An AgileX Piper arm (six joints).
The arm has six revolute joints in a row. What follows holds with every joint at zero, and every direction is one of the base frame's. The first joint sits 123 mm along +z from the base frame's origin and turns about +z. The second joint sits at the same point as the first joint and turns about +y. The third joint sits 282.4 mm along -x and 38.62 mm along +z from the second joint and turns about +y. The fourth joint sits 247.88 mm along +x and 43.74 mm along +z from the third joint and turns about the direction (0.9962, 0, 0.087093). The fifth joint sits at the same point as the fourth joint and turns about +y. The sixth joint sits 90.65 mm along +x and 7.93 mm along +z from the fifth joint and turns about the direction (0.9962, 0, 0.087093). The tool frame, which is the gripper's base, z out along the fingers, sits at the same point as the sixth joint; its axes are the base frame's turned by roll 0, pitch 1.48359 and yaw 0 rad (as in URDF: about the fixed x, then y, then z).
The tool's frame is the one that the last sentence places.
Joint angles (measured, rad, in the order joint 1, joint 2, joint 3, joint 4, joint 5, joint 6), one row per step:
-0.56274, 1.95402, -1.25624, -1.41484, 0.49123, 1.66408
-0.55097, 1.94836, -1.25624, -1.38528, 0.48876, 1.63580
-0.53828, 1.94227, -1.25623, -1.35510, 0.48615, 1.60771
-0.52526, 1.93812, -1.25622, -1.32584, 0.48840, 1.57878
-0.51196, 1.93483, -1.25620, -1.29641, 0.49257, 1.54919
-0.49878, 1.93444, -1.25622, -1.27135, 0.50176, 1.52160
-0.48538, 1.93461, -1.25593, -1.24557, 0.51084, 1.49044
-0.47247, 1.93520, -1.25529, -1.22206, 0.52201, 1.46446
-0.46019, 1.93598, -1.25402, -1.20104, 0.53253, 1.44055
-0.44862, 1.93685, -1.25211, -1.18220, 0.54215, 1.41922
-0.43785, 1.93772, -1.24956, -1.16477, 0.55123, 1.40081
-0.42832, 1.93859, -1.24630, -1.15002, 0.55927, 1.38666
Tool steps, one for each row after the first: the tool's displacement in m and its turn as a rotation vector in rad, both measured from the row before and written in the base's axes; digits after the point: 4 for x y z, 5 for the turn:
0.0024, 0.0048, 0.0013, 0.00921, 0.00256, 0.01299
0.0026, 0.0052, 0.0015, 0.00955, 0.00157, 0.01392
0.0023, 0.0051, 0.0008, 0.00792, 0.00643, 0.01169
0.0023, 0.0051, 0.0004, 0.00776, 0.00855, 0.01107
0.0020, 0.0047, -0.0006, 0.00528, 0.01401, 0.00850
0.0020, 0.0049, -0.0010, 0.00529, 0.01717, 0.01090
0.0017, 0.0046, -0.0012, 0.00540, 0.01638, 0.00717
0.0014, 0.0045, -0.0014, 0.00511, 0.01647, 0.00742
0.0012, 0.0043, -0.0015, 0.00515, 0.01583, 0.00723
0.0010, 0.0041, -0.0017, 0.00565, 0.01476, 0.00595
0.0007, 0.0037, -0.0018, 0.00575, 0.01298, 0.00439

